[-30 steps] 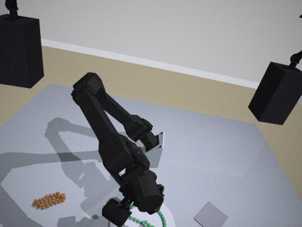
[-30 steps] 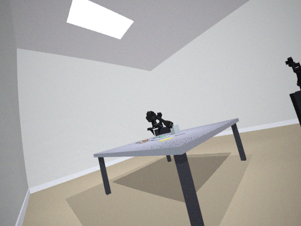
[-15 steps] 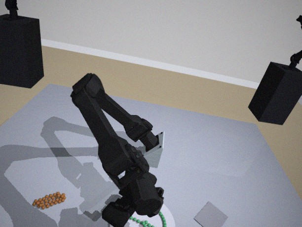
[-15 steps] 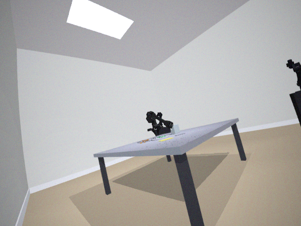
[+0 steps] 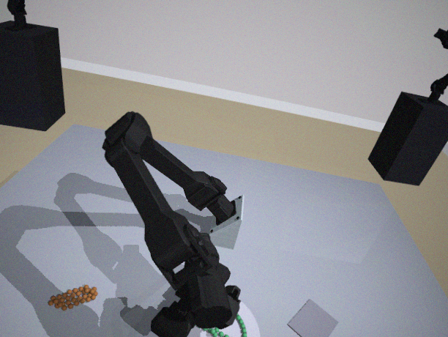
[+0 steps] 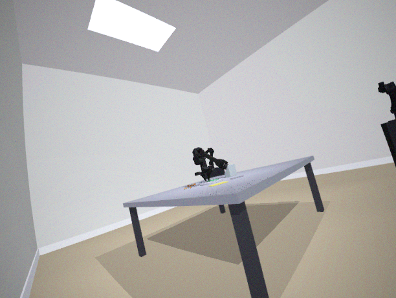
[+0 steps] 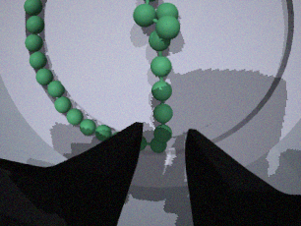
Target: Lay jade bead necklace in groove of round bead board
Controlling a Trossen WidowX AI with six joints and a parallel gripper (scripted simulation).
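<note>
Right now my gripper tip is 20 mm short of the round bead board, 50 mm to the right of it and 10 mm above it. Round my gripper tip: yellow strip 210 mm ahead, 270 mm to the left, 20 mm below; then flat grey square 30 mm behind, 280 mm to the left, 20 mm below.
</note>
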